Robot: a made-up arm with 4 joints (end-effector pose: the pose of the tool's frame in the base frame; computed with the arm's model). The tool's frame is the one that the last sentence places.
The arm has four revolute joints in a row. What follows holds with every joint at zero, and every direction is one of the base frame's.
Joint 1 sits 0.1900 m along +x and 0.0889 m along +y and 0.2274 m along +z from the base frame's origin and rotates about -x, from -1.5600 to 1.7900 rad.
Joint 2 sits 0.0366 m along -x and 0.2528 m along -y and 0.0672 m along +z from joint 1 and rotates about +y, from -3.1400 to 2.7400 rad.
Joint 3 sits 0.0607 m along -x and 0.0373 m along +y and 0.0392 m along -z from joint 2 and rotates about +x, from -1.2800 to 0.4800 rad.
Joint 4 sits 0.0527 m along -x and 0.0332 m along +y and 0.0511 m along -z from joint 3 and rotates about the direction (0.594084, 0.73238, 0.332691), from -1.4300 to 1.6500 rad.
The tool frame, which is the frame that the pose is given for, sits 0.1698 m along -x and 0.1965 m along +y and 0.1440 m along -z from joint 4; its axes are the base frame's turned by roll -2.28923, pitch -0.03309 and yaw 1.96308 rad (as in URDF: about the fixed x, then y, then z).
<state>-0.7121 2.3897 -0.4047 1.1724</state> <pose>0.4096 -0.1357 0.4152 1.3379 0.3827 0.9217</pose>
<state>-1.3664 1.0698 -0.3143 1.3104</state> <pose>0.0534 -0.2990 0.2391 1.4601 -0.9870 0.3027</pose>
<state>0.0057 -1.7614 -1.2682 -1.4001</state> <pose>0.3122 -0.4157 0.3523 1.5354 -0.9374 0.1270</pose>
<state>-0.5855 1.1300 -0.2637 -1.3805</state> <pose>-0.1590 -0.0716 -0.0016 -1.4434 -2.2671 1.4706</pose>
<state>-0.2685 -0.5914 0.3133 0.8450</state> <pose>-0.1685 0.0641 0.1273 -0.3067 -2.4966 0.0373</pose>
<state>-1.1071 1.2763 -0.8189 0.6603</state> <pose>-0.1415 -0.2603 0.3039 0.7992 -1.5053 1.1549</pose>
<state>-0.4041 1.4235 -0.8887 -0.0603</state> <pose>-0.2307 -0.2391 0.3980 0.1307 -1.5274 1.9388</pose>
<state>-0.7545 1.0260 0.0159 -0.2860</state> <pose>-0.2156 0.0146 0.3092 -0.3494 -1.7292 0.7572</pose>
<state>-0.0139 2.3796 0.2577 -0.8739</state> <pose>-0.0025 0.0835 0.5918 -0.1368 -0.5697 1.7655</pose>
